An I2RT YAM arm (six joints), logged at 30 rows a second.
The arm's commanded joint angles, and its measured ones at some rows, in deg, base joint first. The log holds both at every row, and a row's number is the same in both.
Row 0, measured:
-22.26, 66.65, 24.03, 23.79, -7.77, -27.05
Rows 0 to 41, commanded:
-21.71, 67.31, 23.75, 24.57, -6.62, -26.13
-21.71, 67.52, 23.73, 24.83, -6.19, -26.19
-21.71, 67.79, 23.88, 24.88, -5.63, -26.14
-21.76, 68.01, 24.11, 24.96, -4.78, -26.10
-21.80, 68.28, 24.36, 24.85, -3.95, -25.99
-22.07, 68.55, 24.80, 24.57, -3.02, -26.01
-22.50, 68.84, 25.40, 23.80, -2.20, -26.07
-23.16, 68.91, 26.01, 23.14, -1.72, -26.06
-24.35, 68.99, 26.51, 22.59, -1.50, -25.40
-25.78, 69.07, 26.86, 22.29, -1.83, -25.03
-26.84, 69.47, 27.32, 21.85, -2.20, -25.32
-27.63, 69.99, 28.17, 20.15, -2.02, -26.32
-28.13, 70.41, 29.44, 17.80, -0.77, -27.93
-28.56, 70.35, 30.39, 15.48, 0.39, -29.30
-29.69, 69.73, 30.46, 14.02, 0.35, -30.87
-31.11, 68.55, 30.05, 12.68, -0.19, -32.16
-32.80, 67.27, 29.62, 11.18, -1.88, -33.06
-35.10, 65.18, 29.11, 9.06, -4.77, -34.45
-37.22, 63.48, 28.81, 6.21, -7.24, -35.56
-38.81, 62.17, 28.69, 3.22, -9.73, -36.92
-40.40, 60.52, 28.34, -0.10, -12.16, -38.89
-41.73, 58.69, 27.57, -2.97, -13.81, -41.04
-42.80, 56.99, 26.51, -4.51, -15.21, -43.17
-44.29, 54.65, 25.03, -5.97, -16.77, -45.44
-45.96, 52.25, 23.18, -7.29, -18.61, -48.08
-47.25, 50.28, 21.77, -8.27, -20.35, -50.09
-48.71, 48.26, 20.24, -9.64, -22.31, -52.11
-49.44, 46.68, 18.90, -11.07, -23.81, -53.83
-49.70, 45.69, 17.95, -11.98, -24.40, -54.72
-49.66, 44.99, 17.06, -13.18, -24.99, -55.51
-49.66, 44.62, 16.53, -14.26, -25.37, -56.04
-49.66, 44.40, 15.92, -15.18, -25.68, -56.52
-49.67, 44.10, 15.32, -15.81, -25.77, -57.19
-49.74, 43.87, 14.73, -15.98, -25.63, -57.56
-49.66, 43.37, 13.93, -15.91, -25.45, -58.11
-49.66, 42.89, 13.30, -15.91, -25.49, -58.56
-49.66, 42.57, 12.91, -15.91, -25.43, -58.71
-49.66, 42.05, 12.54, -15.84, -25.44, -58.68
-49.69, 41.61, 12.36, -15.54, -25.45, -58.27
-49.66, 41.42, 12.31, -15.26, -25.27, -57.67
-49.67, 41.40, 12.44, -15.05, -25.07, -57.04
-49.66, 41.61, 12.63, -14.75, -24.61, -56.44
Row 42, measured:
-49.17, 41.98, 12.43, -14.17, -23.49, -56.86
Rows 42 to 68, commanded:
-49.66, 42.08, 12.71, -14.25, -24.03, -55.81
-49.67, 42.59, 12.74, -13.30, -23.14, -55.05
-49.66, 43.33, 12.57, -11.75, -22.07, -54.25
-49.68, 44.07, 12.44, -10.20, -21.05, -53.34
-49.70, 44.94, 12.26, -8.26, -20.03, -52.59
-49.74, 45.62, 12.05, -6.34, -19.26, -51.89
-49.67, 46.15, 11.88, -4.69, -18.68, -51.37
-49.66, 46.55, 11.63, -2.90, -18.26, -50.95
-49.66, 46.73, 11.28, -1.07, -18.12, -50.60
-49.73, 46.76, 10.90, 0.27, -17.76, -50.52
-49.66, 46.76, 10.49, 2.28, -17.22, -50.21
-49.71, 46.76, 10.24, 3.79, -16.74, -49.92
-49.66, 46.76, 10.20, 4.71, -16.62, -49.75
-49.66, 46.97, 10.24, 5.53, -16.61, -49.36
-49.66, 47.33, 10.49, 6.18, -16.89, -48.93
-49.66, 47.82, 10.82, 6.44, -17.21, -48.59
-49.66, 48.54, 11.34, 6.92, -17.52, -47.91
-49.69, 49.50, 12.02, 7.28, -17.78, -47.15
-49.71, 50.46, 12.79, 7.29, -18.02, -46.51
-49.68, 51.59, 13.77, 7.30, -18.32, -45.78
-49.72, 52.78, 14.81, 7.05, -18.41, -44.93
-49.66, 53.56, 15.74, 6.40, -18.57, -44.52
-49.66, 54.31, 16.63, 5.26, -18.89, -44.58
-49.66, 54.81, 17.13, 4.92, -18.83, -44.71
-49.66, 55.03, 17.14, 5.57, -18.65, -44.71
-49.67, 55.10, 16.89, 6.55, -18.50, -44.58
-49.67, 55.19, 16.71, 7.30, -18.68, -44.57
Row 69, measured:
-49.19, 54.89, 15.90, 6.02, -17.87, -46.26
